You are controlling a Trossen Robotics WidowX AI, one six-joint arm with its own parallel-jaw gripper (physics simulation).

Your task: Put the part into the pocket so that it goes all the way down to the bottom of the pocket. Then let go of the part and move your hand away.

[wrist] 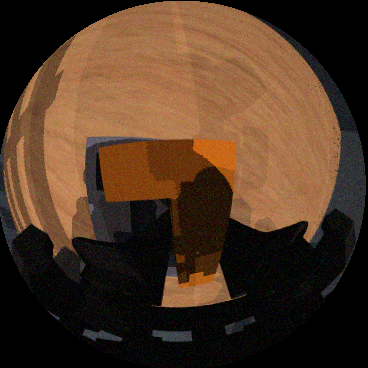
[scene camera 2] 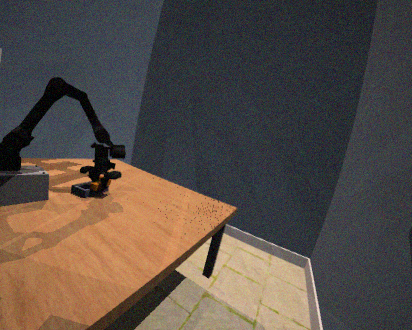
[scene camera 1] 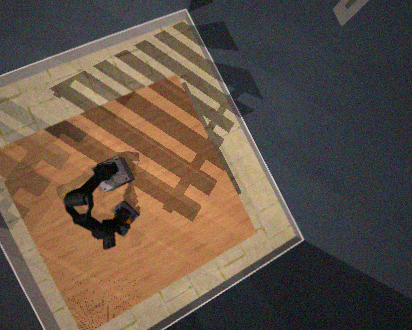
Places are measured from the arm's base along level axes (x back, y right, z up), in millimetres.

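Pixels of known places: gripper, fingertip midpoint: (wrist: 188, 212) (scene camera 2: 100, 189) (scene camera 1: 122, 219); arm's base, link origin: (scene camera 2: 7, 168) (scene camera 1: 111, 168).
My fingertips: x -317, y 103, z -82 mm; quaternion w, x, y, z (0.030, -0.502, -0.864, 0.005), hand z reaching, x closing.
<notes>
For each thing: its middle in the pictures, then the offset to it from my fingertips. Level surfaces: height alone.
- orange L-shaped part, body centre: (wrist: 172, 232) (scene camera 2: 98, 182) (scene camera 1: 122, 219) dx +5, dy -14, dz +29 mm
- dark grey block with the pocket, body centre: (wrist: 138, 217) (scene camera 2: 91, 188) (scene camera 1: 126, 213) dx +28, dy -39, dz -4 mm
- wooden table, surface height: dz -22 mm
The orange L-shaped part (scene camera 1: 129, 220) (scene camera 2: 95, 185) (wrist: 137, 172) is held between the fingers of my gripper (scene camera 2: 101, 180) (wrist: 188, 212), which is shut on it. The dark grey block with the pocket (scene camera 1: 125, 207) (scene camera 2: 79, 190) (wrist: 102, 220) lies on the table below the part. In the wrist view the part covers the block's upper and right portions; the left wall, a strip of the far rim and some of the dark pocket show at the left. The part's underside and the block's right side are hidden, so its depth in the pocket cannot be told.
The grey base box (scene camera 1: 122, 175) (scene camera 2: 25, 189) of the arm stands on the wooden table (scene camera 1: 165, 260) (scene camera 2: 135, 220), near the block. The arm arches above them. The table's corner is at the right in the second scene view. Shadows cross the tabletop.
</notes>
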